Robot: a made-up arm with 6 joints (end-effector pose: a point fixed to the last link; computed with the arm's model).
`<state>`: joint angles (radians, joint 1 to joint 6).
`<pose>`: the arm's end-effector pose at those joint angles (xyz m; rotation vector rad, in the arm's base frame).
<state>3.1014 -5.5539 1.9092 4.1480 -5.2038 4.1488</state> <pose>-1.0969 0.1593 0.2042 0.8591 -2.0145 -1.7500</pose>
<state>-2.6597 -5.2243 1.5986 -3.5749 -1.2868 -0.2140</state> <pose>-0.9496 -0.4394 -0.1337 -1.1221 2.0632 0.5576</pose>
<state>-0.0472 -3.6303 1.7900 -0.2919 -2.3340 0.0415</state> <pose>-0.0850 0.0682 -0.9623 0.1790 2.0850 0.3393</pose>
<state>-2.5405 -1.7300 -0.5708 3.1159 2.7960 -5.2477</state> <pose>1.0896 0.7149 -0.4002 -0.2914 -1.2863 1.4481</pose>
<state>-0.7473 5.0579 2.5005 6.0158 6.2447 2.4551</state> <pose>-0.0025 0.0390 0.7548 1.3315 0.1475 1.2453</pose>
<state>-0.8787 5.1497 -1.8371 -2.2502 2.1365 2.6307</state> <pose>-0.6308 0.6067 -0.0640 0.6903 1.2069 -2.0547</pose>
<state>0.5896 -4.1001 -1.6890 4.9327 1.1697 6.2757</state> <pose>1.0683 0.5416 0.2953 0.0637 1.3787 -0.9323</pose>
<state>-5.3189 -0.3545 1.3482 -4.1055 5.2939 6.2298</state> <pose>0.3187 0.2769 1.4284 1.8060 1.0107 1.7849</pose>
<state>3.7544 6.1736 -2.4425 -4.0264 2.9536 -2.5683</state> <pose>0.3440 0.1780 0.6491 0.7341 -0.1676 -0.9791</pose>
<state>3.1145 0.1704 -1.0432 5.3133 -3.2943 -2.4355</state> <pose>0.2381 -0.0079 1.4556 -1.7669 -1.4560 0.7738</pose>
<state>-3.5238 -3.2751 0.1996 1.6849 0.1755 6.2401</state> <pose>-0.0870 -0.0271 -1.6869 1.5939 -2.5657 0.2117</pose>
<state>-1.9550 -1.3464 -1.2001 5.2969 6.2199 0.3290</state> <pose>0.5691 1.3146 -0.3833 -1.7889 -2.3198 -0.8334</pose>
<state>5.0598 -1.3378 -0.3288 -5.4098 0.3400 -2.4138</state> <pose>-0.5524 1.7401 0.3350 0.0535 -2.0217 -2.2844</pose>
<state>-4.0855 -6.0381 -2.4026 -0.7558 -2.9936 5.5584</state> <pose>0.0837 -0.1906 0.7715 -1.2382 0.5257 2.0074</pose>
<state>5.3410 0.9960 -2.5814 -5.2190 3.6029 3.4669</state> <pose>0.1063 -0.2281 0.6299 1.7594 -0.5179 0.7238</pose>
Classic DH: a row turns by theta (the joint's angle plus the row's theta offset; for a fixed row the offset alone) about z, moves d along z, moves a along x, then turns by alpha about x. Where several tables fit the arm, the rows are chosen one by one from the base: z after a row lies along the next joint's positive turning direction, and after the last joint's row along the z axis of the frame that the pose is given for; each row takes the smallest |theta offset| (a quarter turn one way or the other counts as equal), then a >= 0, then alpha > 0; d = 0 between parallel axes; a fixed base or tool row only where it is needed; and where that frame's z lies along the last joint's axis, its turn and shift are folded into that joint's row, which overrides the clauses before.
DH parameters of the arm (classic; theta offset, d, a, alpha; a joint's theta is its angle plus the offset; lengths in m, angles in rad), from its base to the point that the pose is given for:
joint 1: 0 0.161 0 -1.5708
joint 2: -1.5708 0 0.952 0
joint 3: 1.5708 0.025 0 1.5708
joint 4: 0 0.721 0 -1.5708
joint 5: 0 0 0 1.5708
joint 6: 0 0.188 0 0

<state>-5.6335 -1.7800 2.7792 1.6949 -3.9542 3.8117</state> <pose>-0.4496 -0.1401 0.2976 -1.6573 -1.1380 1.0247</pose>
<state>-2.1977 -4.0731 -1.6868 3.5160 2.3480 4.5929</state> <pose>-0.5770 -0.7556 0.1657 -1.8752 0.0389 -0.4599</pose>
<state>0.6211 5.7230 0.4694 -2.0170 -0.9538 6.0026</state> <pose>-0.5140 -0.1670 1.7998 -0.4725 -0.9178 -1.5837</pose>
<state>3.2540 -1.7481 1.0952 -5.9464 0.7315 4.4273</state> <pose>1.3648 0.0871 0.7489 0.1524 -0.2061 1.6507</pose>
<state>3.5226 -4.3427 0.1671 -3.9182 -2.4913 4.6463</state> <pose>-1.2617 -0.4464 -0.5449 -1.2081 0.9493 -0.1356</pose>
